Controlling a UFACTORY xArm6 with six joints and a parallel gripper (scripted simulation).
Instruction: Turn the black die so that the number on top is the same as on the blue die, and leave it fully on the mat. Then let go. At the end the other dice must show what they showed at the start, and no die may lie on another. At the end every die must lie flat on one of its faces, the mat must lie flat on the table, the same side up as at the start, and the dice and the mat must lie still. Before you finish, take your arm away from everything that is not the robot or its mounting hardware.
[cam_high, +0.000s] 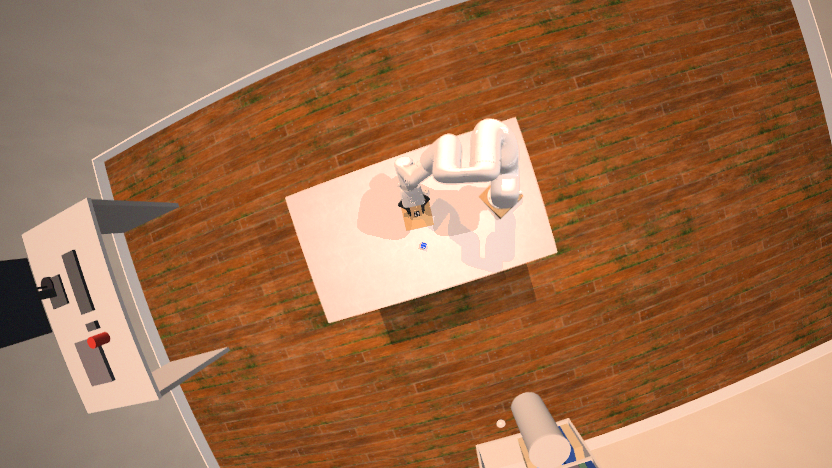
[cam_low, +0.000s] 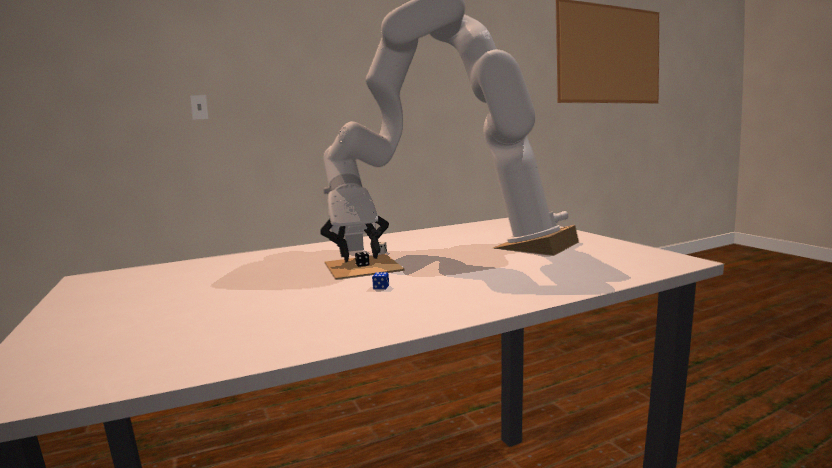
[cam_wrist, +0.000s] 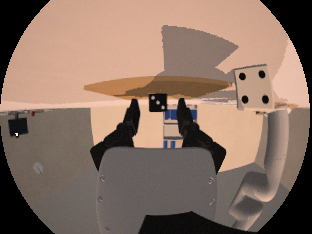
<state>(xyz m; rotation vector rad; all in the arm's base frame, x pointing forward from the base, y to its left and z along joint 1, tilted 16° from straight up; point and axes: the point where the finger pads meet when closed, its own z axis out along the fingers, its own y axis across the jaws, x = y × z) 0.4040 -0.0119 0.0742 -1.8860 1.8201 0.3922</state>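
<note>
Now: hand 2 cm to the right of the black die and 2 cm above it. Round my hand: blue die 1 cm ahead, 17 cm to the left, 2 cm below; mat 2 cm to the left, 3 cm below; white die 7 cm behind, 8 cm to the right, 2 cm below.
</note>
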